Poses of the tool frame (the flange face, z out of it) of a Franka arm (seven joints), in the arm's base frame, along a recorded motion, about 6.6 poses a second.
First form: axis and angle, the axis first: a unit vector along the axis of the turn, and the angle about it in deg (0 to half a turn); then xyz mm.
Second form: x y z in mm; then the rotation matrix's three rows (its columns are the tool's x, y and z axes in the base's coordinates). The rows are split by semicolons. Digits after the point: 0 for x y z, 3 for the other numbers.
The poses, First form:
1: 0.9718 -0.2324 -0.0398 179.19 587 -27 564
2: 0.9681 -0.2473 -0.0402 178.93 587 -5 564
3: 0.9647 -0.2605 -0.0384 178.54 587 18 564
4: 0.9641 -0.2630 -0.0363 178.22 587 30 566
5: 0.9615 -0.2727 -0.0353 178.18 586 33 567
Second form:
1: 587 -27 564; 0.889 -0.451 -0.081; -0.452 -0.892 0.005; -0.074 0.032 -0.997
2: 587 -5 564; 0.874 -0.478 -0.082; -0.480 -0.878 0.002; -0.073 0.038 -0.997
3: 587 18 564; 0.861 -0.502 -0.081; -0.504 -0.864 -0.005; -0.067 0.045 -0.997
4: 587 30 566; 0.859 -0.506 -0.078; -0.508 -0.861 -0.011; -0.062 0.049 -0.997
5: 586 33 567; 0.849 -0.523 -0.077; -0.525 -0.851 -0.011; -0.059 0.050 -0.997
